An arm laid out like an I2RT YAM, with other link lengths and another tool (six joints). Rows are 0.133 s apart.
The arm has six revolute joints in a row. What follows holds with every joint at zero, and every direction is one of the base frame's. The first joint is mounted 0.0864 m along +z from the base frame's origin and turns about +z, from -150 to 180 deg. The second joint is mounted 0.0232 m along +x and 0.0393 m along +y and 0.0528 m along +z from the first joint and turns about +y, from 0 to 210 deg. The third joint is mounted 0.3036 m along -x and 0.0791 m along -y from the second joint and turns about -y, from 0 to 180 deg. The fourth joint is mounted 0.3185 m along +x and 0.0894 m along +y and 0.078 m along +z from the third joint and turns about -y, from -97 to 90 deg. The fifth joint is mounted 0.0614 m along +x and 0.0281 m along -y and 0.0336 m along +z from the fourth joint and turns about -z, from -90 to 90 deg. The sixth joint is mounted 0.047 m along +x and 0.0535 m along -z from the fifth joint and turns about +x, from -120 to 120 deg. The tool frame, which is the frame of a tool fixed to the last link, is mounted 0.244 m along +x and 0.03 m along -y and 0.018 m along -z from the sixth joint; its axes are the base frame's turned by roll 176.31, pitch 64.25 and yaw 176.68 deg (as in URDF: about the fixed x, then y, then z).
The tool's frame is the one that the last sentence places.
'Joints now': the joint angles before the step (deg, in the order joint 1, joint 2, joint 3, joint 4, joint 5, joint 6). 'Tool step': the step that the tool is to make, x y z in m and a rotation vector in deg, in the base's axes. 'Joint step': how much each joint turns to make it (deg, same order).
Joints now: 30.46, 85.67, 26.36, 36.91, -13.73, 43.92
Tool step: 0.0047, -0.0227, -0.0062, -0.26, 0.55, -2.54
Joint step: -2.32, -1.12, -1.78, 0.07, 0.19, 0.13
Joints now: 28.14, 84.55, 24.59, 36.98, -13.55, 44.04
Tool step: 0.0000, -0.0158, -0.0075, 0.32, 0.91, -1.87
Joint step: -1.66, -0.54, -1.73, 0.71, -0.08, 0.75
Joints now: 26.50, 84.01, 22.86, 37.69, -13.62, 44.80
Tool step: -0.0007, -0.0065, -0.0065, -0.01, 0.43, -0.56
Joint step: -0.79, 0.45, -0.84, 0.92, -0.28, 0.08
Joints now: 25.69, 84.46, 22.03, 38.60, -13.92, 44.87
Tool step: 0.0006, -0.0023, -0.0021, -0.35, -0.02, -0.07
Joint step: -0.27, 0.22, -0.08, 0.06, -0.05, -0.39
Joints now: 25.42, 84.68, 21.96, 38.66, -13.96, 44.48
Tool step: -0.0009, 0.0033, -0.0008, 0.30, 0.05, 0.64
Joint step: -0.03, 0.60, 0.11, 0.57, -0.73, 0.00
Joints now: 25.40, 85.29, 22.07, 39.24, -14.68, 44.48
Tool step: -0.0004, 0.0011, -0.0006, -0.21, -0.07, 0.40
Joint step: 0.00, 0.18, 0.13, -0.07, -0.27, -0.37
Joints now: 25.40, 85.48, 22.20, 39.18, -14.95, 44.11
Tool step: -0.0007, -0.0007, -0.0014, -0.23, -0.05, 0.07
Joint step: -0.01, 0.07, -0.16, 0.11, 0.02, -0.25
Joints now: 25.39, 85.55, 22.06, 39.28, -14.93, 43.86
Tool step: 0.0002, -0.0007, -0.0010, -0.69, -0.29, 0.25
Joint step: 0.03, 0.04, 0.09, -0.29, 0.11, -0.80
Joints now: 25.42, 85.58, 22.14, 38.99, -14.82, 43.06
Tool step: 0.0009, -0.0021, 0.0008, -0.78, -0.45, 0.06
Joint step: -0.05, -0.42, 0.07, -0.64, 0.28, -0.89
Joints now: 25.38, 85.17, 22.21, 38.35, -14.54, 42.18
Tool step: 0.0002, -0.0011, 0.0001, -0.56, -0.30, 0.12
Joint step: 0.01, -0.22, 0.02, -0.36, 0.17, -0.64
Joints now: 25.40, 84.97, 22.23, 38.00, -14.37, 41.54
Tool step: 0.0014, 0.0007, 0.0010, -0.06, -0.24, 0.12
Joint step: -0.02, 0.17, 0.21, 0.10, -0.06, -0.21
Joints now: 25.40, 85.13, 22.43, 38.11, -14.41, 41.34
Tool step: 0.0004, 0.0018, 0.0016, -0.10, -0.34, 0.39
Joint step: 0.09, 0.02, 0.17, 0.02, -0.18, -0.35
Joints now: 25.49, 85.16, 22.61, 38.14, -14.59, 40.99
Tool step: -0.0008, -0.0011, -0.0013, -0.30, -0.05, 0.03
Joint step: 0.00, -0.06, -0.18, -0.03, 0.09, -0.29
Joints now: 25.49, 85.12, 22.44, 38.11, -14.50, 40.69
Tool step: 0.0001, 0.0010, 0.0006, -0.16, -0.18, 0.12
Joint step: 0.20, 0.00, 0.10, -0.06, 0.17, -0.17
